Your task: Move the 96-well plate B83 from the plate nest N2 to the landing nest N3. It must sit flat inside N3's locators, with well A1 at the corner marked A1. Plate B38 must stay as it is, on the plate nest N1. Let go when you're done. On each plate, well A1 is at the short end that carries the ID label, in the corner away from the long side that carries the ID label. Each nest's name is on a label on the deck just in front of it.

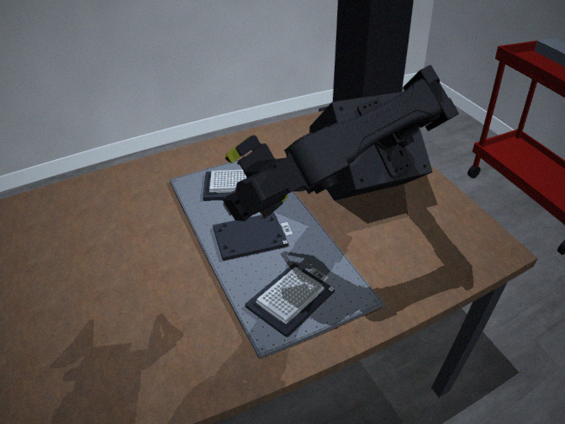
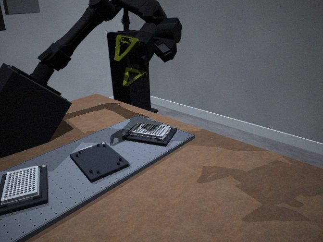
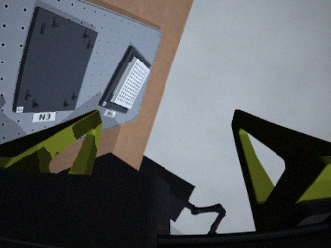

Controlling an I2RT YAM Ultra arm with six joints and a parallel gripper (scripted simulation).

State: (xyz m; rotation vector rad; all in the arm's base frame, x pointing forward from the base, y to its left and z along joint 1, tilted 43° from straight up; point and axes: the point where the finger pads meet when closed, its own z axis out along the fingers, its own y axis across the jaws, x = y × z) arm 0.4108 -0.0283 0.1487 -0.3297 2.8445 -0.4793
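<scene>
Now: hand 4 cm past the dark nest N2, 13 cm to the right of it and 26 cm above it. The rest, counted from my hand: N2 label (13 cm behind, 10 cm to the left, 26 cm below); landing nest N3 (4 cm behind, 9 cm to the right, 26 cm below).
</scene>
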